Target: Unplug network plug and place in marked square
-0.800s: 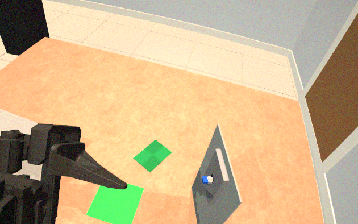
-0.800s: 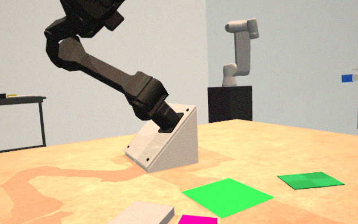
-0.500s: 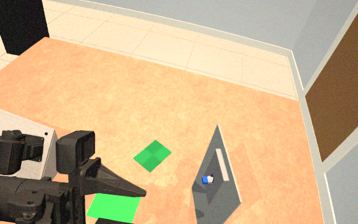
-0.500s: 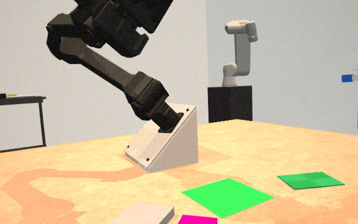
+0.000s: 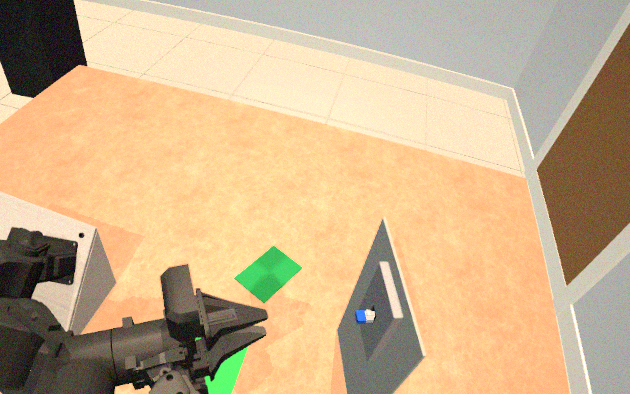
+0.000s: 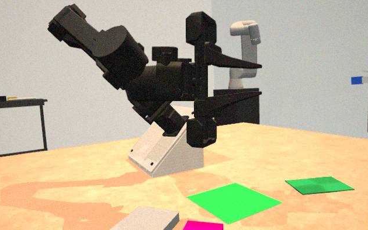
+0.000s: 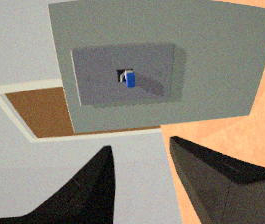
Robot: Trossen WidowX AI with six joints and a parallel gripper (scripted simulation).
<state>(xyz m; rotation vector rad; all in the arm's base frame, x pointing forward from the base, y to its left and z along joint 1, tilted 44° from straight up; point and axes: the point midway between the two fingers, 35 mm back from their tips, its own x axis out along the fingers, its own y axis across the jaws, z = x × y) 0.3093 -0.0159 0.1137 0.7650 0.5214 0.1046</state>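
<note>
My gripper tip is 12 cm short of the network plug and 4 cm to the right of it. Round my gripper tip: green square 21 cm below, 9 cm behind, 3 cm to the left; then pale grey block 20 cm below, 14 cm to the right, 9 cm behind; then upright panel 14 cm ahead, 8 cm below, 4 cm to the left.
</note>
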